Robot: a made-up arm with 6 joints.
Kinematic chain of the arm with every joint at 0, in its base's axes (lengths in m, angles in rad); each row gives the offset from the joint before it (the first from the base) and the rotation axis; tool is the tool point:
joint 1: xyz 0 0 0.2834 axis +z
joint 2: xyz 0 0 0 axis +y
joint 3: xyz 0 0 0.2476 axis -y
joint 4: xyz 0 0 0 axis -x
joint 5: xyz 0.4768 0 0 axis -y
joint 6: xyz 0 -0.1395 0 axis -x
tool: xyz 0 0 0
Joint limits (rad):
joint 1: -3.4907..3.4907
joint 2: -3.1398..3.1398
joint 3: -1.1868..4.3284
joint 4: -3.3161..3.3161
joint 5: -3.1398..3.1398
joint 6: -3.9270..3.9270
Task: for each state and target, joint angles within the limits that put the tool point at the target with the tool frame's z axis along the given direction. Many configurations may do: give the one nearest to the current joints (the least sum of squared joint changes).
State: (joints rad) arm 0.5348 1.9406 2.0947 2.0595 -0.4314 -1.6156
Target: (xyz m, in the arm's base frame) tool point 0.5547 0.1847 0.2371 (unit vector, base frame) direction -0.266 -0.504 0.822
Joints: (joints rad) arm 0.2963 2.6433 2.7122 1.6761 -0.6110 -2.2138
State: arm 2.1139 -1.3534 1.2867 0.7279 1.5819 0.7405
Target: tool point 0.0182 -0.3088 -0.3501 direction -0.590 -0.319 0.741
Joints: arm 1.3764 -2.2439 2.0124 0.9818 1.4959 1.0715
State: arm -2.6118 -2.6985 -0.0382 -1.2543 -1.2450 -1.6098
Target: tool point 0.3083 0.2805 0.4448 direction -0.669 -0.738 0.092
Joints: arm -2.4472 -2.7072 -0.1740 -1.4394 -1.2859 -2.4788
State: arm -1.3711 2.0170 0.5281 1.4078 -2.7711 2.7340
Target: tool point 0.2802 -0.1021 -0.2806 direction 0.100 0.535 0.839
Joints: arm -0.4669 1.8658 0.1389 1.8241 -2.1920 3.0009
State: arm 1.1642 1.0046 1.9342 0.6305 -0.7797 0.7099
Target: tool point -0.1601 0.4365 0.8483 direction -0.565 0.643 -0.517
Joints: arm 1.9451 0.9517 1.6803 1.4947 -0.8622 1.2262
